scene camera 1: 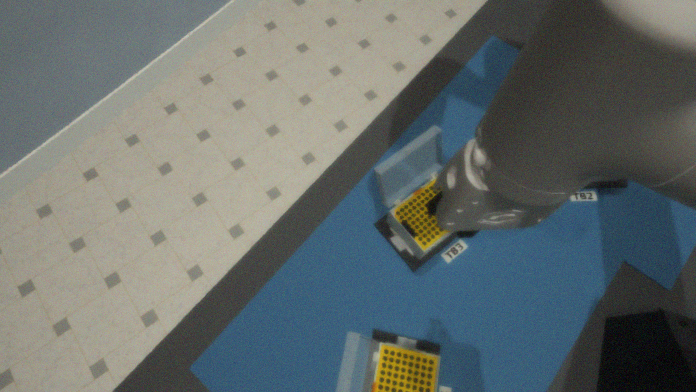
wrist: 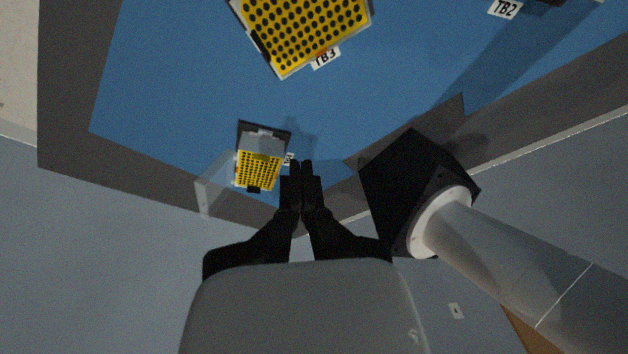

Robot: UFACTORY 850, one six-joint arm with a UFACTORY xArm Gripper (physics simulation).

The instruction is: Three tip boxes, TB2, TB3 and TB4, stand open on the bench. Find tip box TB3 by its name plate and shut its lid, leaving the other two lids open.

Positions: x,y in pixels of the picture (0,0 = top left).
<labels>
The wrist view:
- my gripper: 299,170
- blue mat: 173,87
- tip box: 251,137
</labels>
